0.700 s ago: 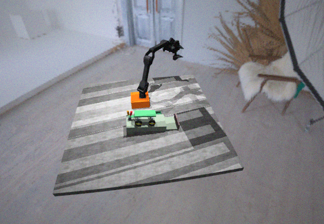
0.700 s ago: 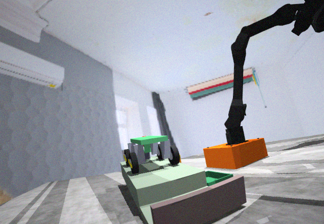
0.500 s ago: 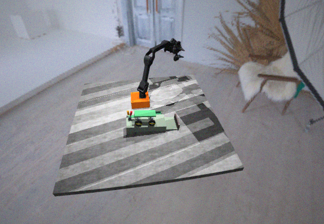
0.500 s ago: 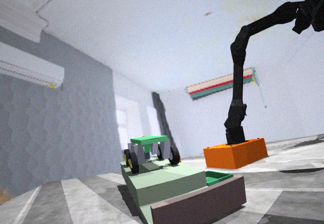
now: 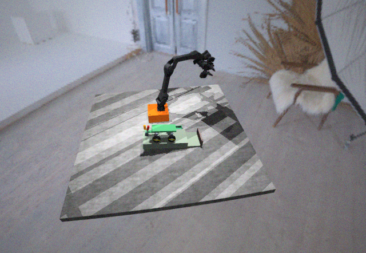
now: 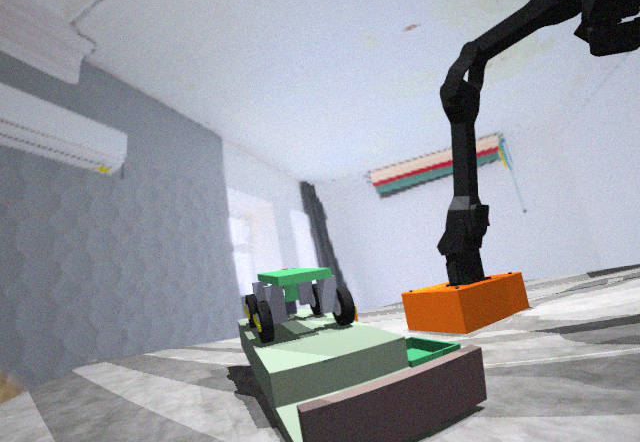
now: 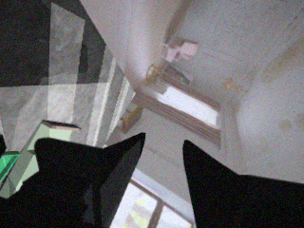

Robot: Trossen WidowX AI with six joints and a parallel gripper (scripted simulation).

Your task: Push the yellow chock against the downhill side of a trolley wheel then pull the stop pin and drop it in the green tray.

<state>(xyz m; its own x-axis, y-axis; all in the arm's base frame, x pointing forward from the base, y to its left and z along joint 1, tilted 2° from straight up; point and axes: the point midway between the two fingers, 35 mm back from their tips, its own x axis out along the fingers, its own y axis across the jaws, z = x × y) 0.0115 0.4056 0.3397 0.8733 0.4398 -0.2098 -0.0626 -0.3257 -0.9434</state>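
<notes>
My gripper tip is now 290 mm short of the red-headed stop pin, 540 mm to the left of it and 270 mm above it. Also, from my gripper tip: brown end wall (300 mm ahead, 150 mm to the right, 370 mm below); pale green ramp (310 mm ahead, 420 mm to the right, 350 mm below); trolley (310 mm ahead, 430 mm to the right, 280 mm below).
</notes>
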